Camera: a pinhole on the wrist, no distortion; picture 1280 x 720 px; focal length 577.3 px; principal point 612.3 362.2 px. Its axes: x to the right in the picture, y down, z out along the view. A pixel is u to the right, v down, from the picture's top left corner.
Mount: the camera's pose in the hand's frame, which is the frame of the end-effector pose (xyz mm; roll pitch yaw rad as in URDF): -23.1 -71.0 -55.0 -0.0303 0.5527 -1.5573
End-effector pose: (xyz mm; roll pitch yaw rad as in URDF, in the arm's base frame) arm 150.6 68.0 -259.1 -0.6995 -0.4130 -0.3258
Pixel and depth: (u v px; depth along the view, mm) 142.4 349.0 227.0
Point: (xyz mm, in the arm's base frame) 95.5 219.9 -83.6
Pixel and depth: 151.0 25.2 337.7
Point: -76.1 382.6 -63.7
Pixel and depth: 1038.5 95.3 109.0
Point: -5.5 -41.4 -172.0
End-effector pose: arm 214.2 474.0 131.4 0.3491 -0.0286 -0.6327
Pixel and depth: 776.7 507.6 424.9
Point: 26.3 51.3 225.3
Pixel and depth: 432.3 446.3 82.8
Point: 150.7 401.1 126.6
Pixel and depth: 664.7 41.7 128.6
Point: 48.4 399.0 124.5
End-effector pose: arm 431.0 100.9 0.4 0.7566 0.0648 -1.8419
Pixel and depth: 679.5 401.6 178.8
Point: 248.8 159.9 -61.8
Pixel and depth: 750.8 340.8 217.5
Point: 209.5 191.3 -80.8
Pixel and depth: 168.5 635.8 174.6
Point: 273.0 72.1 82.2
